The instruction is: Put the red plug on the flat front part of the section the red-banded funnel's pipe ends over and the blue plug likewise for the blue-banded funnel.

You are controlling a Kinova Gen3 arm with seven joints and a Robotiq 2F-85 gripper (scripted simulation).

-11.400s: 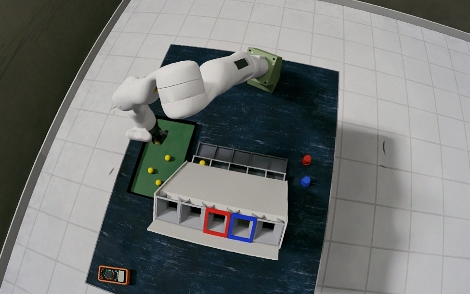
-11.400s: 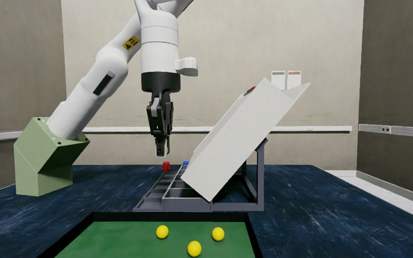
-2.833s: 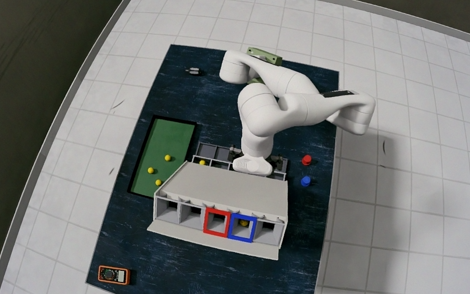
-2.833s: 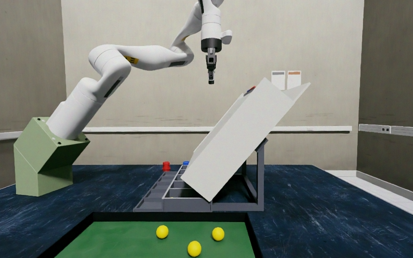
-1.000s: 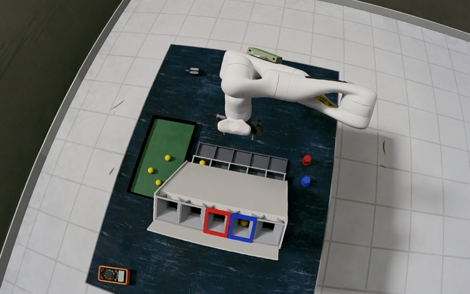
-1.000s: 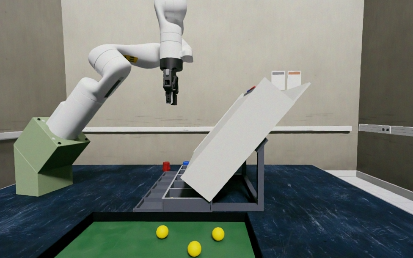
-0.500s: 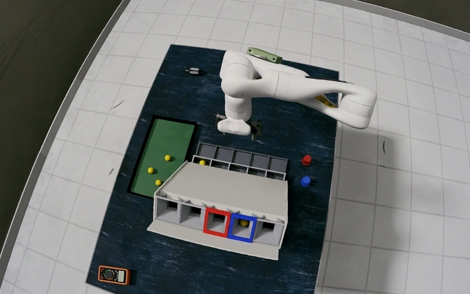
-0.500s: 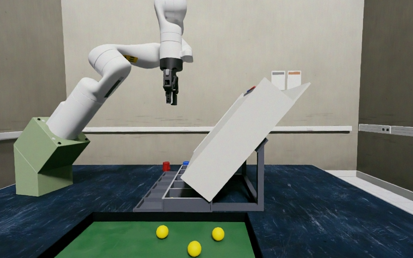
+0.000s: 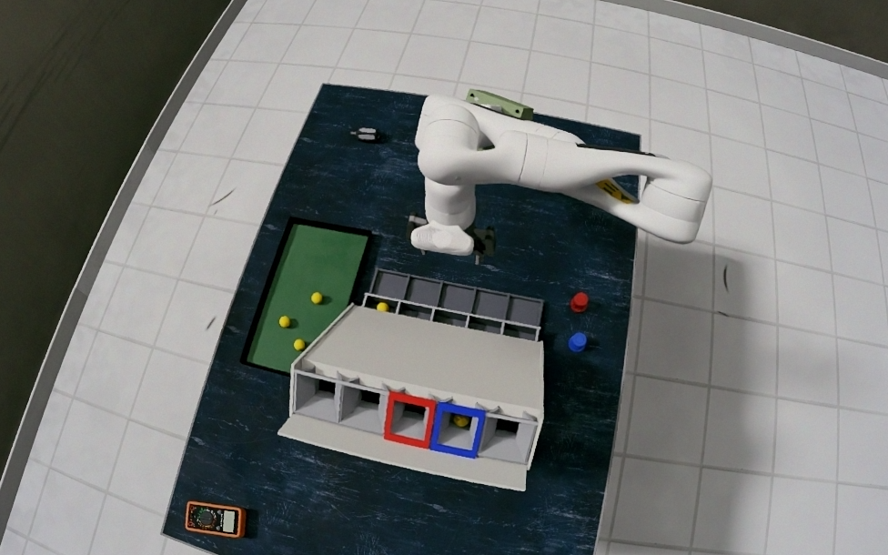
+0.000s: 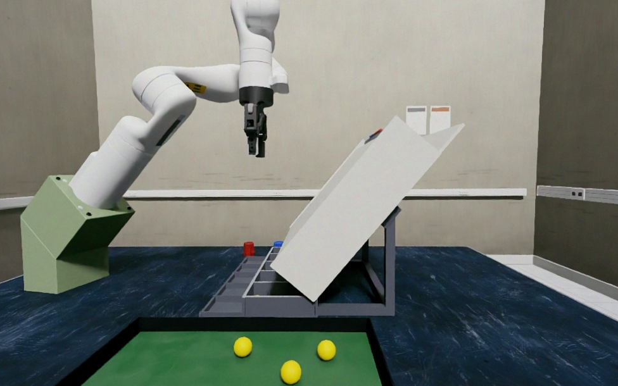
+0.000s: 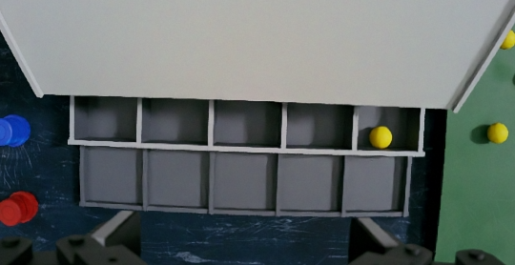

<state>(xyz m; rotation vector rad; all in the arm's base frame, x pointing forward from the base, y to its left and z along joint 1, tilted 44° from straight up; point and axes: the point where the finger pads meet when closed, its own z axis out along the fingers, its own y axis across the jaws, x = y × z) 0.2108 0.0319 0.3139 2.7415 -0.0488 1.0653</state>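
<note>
The green marble tray lies 330 mm to the right of my hand, 290 mm below it and 10 mm behind it. The rest, counted from my hand: white sloped cover 150 mm ahead, 90 mm below, 20 mm to the right; then multimeter 510 mm ahead, 460 mm to the right, 280 mm below; then dark object 480 mm behind, 280 mm below, 260 mm to the right.
</note>
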